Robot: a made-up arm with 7 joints.
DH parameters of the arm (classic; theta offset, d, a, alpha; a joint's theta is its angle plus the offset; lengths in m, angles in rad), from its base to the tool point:
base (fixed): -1.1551 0 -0.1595 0
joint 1: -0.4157 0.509 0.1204 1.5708
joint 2: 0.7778 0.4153 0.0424 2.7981
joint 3: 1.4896 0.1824 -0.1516 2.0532
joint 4: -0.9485 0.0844 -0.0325 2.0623
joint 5: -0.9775 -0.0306 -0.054 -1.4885
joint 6: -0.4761 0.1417 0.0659 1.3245
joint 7: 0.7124 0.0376 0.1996 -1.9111
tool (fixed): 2.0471 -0.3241 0 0
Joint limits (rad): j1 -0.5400..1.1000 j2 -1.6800..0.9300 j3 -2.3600..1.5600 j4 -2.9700..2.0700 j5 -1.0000..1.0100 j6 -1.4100..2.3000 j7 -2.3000..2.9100
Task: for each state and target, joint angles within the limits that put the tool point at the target. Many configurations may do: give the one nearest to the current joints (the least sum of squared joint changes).
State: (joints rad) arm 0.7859 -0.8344 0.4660 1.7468 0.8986 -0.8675 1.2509
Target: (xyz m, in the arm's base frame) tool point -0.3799 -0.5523 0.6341
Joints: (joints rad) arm 0.9417 -0.8090 0.4748 1.5169 1.0100 -0.9546 0.9657
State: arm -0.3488 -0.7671 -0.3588 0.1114 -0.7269 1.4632 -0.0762
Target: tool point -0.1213 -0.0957 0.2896
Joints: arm -0.2960 -0.7905 -0.3558 0.1638 -0.7756 1.4166 -0.1110
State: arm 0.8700 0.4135 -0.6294 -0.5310 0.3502 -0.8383 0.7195
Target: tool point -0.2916 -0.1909 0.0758
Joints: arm 1.1000 0.7171 -0.8567 -0.3835 0.1284 -0.4254 0.4498
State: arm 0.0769 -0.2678 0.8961 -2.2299 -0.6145 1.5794 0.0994
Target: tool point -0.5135 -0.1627 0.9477
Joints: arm 0.2055 -0.3949 1.0111 -2.3119 -0.5285 1.6922 0.1878
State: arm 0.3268 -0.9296 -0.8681 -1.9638 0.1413 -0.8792 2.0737
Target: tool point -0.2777 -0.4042 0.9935
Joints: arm 0.1613 -1.0405 -0.3331 -1.5685 0.1331 -0.9674 2.2939
